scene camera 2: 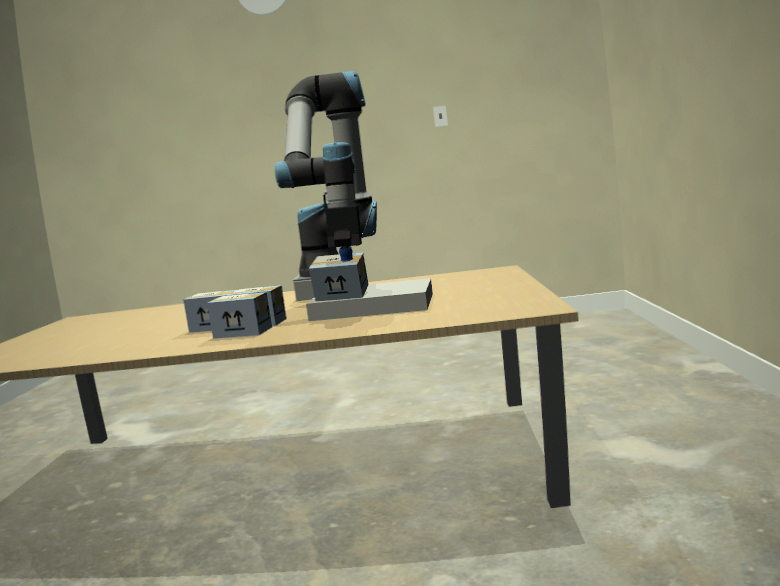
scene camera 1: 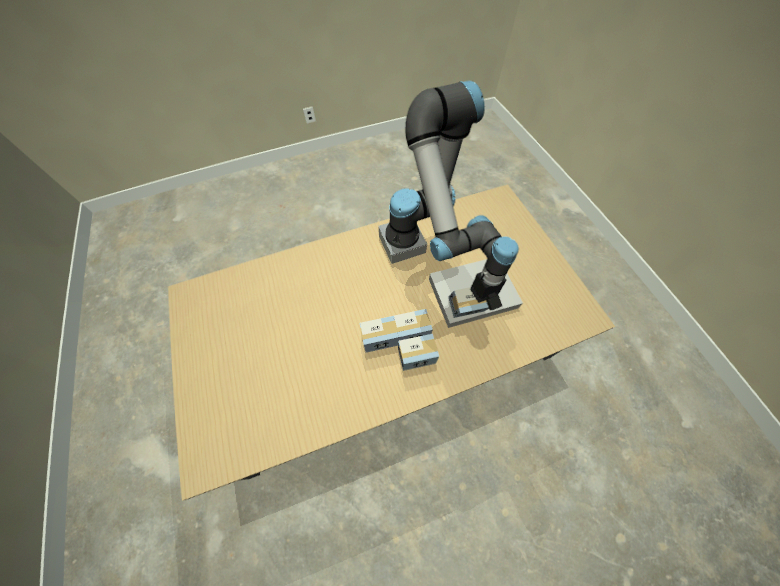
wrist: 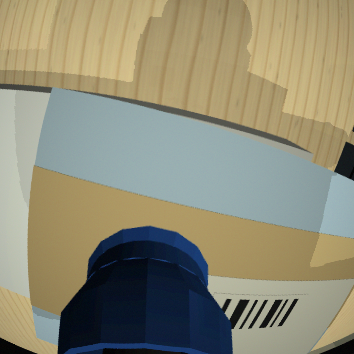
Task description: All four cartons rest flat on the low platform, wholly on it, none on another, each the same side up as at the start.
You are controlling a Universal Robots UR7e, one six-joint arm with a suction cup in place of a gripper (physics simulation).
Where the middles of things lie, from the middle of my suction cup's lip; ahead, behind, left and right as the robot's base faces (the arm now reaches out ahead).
The low grey platform (scene camera 2: pixel 413 295) is 8 cm behind my suction cup, 5 cm to the left of it and 14 cm below it.
